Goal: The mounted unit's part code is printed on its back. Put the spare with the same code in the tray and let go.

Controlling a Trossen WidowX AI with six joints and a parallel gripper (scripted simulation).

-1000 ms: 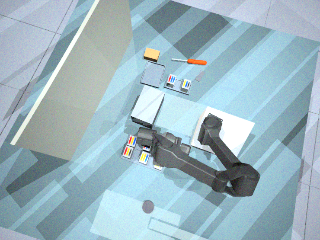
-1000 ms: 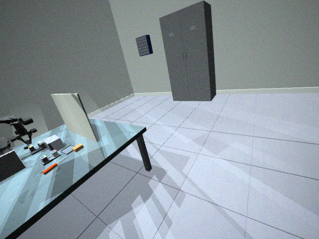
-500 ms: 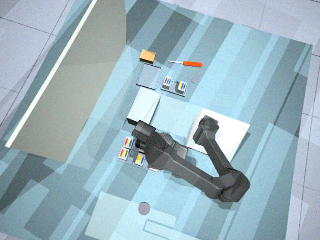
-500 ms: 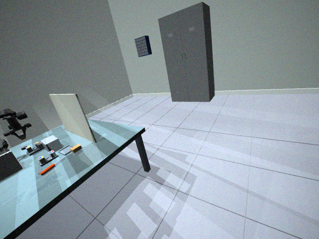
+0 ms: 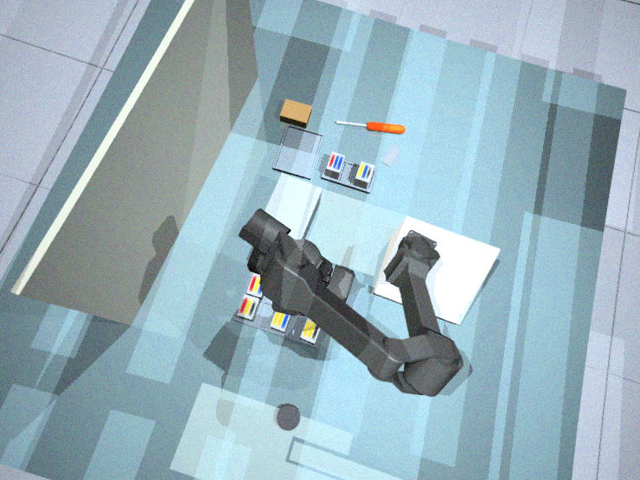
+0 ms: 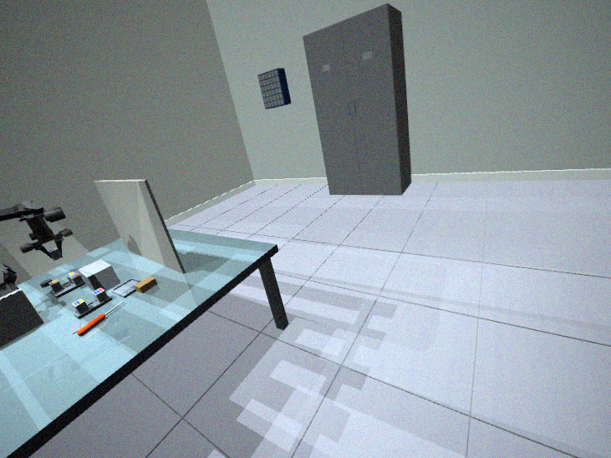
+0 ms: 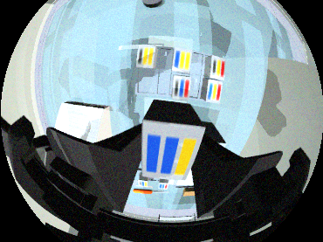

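The flat grey tray lies 32 cm to the right of my gripper tip, 18 cm below it and 16 cm ahead of it. From my gripper tip the other things lie so: dark disc: 25 cm to the left, 17 cm below, 10 cm behind; spare: 2 cm above; grey mounted unit: 13 cm to the right, 13 cm below, 10 cm ahead.
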